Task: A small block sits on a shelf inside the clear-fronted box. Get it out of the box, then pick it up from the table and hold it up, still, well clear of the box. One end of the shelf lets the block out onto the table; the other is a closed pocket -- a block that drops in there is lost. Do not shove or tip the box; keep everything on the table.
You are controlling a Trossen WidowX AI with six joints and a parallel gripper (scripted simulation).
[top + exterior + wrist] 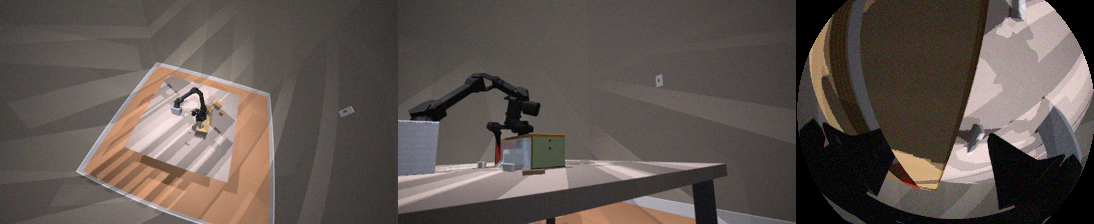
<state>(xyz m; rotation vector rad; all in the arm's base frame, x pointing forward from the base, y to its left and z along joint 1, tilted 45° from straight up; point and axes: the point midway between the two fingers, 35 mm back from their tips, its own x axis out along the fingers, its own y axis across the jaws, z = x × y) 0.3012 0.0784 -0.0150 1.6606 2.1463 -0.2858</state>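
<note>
Right now my gripper tip is 40 mm short of the box, 30 mm to the left of it and 30 mm above it.
</note>
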